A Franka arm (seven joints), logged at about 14 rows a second.
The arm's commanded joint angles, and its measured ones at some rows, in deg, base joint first. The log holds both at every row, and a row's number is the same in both.
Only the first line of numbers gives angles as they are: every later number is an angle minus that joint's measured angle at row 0.
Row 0, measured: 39.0 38.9 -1.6 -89.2 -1.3 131.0 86.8
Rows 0 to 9, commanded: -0.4 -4.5 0.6 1.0 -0.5 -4.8 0.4; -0.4 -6.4 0.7 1.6 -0.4 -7.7 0.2; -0.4 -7.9 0.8 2.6 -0.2 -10.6 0.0; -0.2 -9.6 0.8 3.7 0.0 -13.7 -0.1; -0.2 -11.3 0.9 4.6 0.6 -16.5 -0.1; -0.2 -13.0 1.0 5.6 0.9 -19.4 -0.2; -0.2 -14.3 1.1 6.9 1.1 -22.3 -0.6; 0.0 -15.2 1.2 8.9 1.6 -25.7 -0.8; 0.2 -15.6 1.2 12.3 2.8 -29.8 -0.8; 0.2 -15.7 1.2 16.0 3.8 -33.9 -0.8
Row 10, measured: 0.2 -15.2 0.9 9.9 1.7 -27.0 -0.1
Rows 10 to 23, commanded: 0.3 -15.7 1.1 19.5 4.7 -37.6 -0.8; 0.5 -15.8 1.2 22.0 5.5 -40.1 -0.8; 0.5 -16.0 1.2 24.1 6.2 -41.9 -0.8; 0.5 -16.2 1.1 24.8 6.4 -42.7 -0.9; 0.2 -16.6 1.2 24.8 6.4 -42.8 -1.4; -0.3 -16.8 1.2 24.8 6.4 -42.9 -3.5; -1.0 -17.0 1.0 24.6 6.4 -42.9 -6.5; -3.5 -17.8 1.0 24.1 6.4 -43.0 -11.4; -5.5 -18.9 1.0 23.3 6.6 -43.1 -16.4; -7.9 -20.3 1.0 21.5 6.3 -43.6 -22.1; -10.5 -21.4 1.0 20.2 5.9 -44.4 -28.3; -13.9 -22.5 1.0 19.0 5.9 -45.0 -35.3; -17.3 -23.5 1.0 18.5 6.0 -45.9 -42.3; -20.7 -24.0 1.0 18.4 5.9 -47.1 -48.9
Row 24, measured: -14.5 -19.6 0.0 22.3 5.3 -45.4 -36.8
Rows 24 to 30, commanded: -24.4 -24.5 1.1 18.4 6.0 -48.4 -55.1; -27.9 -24.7 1.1 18.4 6.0 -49.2 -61.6; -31.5 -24.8 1.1 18.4 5.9 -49.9 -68.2; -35.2 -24.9 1.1 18.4 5.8 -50.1 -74.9; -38.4 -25.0 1.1 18.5 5.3 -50.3 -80.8; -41.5 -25.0 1.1 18.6 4.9 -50.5 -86.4; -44.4 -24.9 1.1 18.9 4.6 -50.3 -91.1
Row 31, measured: -39.1 -22.9 -0.2 20.5 5.0 -49.9 -81.6
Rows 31 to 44, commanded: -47.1 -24.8 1.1 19.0 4.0 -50.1 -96.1; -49.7 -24.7 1.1 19.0 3.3 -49.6 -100.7; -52.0 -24.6 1.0 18.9 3.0 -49.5 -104.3; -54.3 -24.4 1.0 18.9 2.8 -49.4 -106.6; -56.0 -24.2 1.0 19.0 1.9 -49.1 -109.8; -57.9 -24.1 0.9 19.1 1.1 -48.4 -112.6; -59.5 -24.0 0.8 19.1 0.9 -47.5 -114.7; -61.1 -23.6 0.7 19.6 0.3 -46.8 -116.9; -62.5 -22.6 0.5 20.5 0.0 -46.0 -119.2; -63.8 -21.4 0.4 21.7 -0.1 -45.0 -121.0; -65.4 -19.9 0.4 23.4 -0.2 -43.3 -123.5; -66.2 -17.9 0.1 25.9 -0.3 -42.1 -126.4; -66.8 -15.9 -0.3 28.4 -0.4 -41.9 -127.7; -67.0 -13.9 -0.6 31.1 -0.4 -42.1 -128.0
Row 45, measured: -65.9 -19.1 -0.8 23.0 0.3 -41.3 -125.2
